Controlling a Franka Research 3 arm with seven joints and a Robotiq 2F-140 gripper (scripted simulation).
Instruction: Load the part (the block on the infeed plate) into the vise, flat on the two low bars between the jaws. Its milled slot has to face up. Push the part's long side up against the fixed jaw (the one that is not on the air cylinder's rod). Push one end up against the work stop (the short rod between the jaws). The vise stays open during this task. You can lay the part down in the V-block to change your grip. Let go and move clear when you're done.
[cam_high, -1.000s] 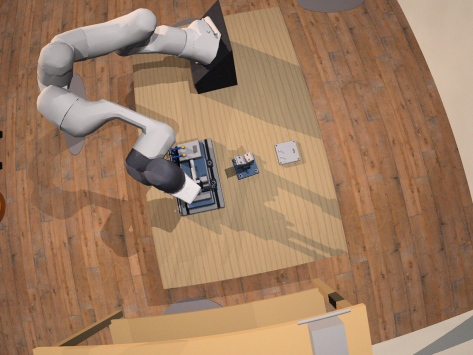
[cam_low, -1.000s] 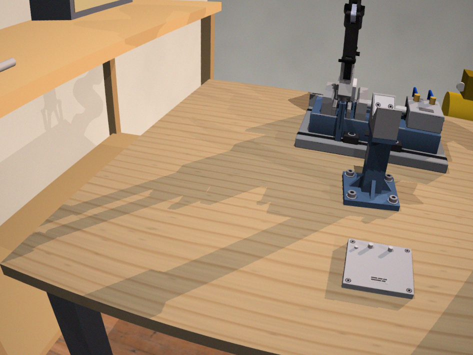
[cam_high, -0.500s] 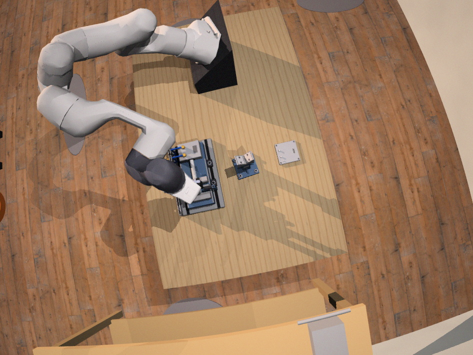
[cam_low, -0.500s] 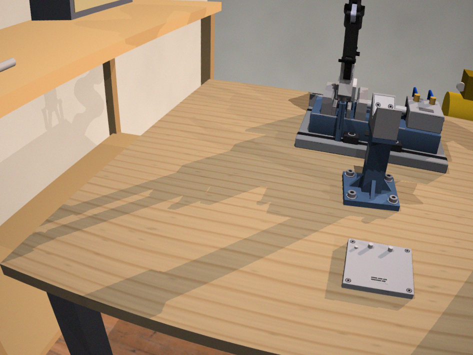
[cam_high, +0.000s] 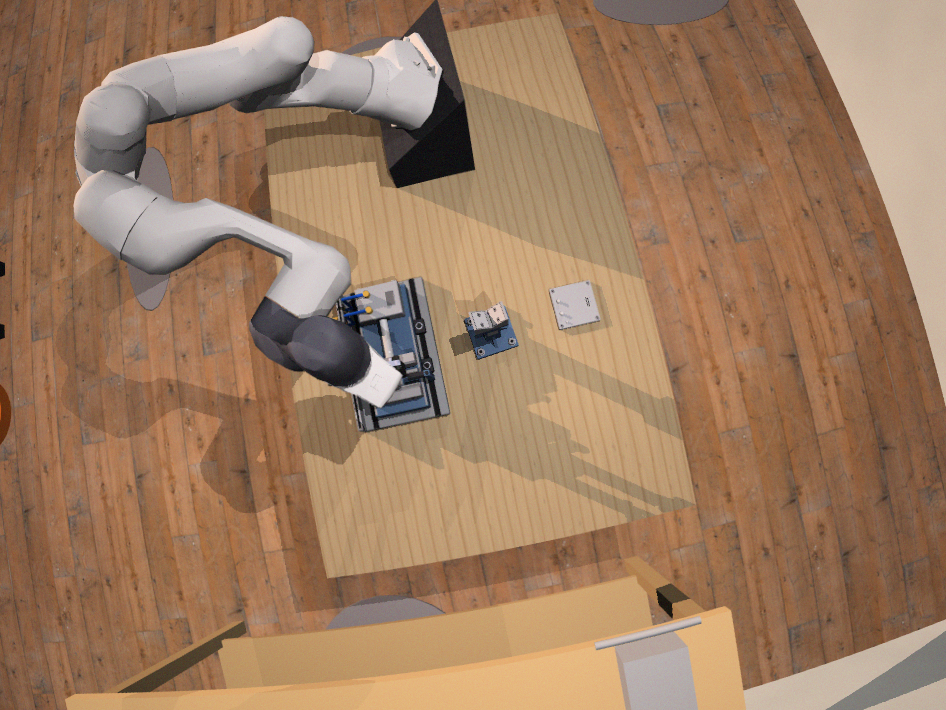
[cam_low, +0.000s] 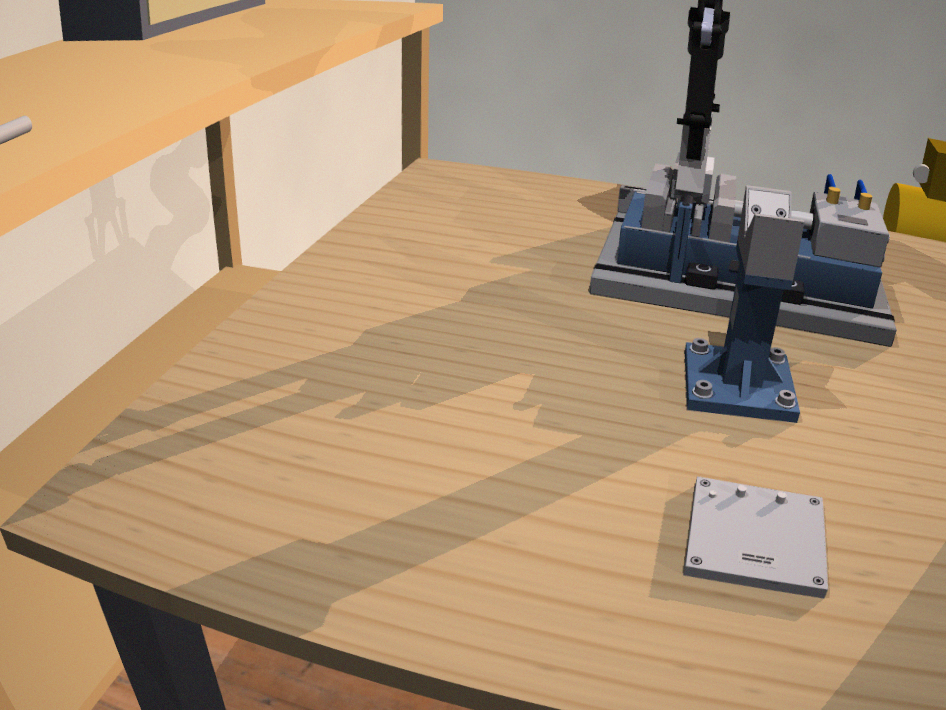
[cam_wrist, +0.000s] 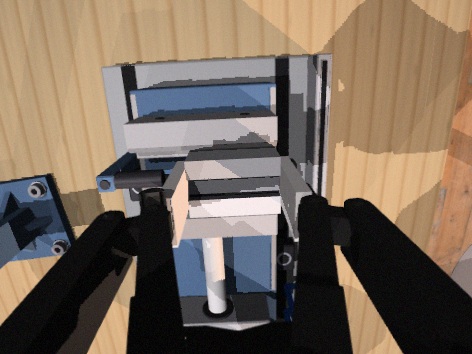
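Now: the part 2 cm below my hand. From my hand the other things lie so: work stop (1 cm ahead, 7 cm to the left, 3 cm below); then moving jaw (3 cm behind, 2 cm to the left, 5 cm below); then fixed jaw (3 cm ahead, 2 cm to the left, 5 cm below).
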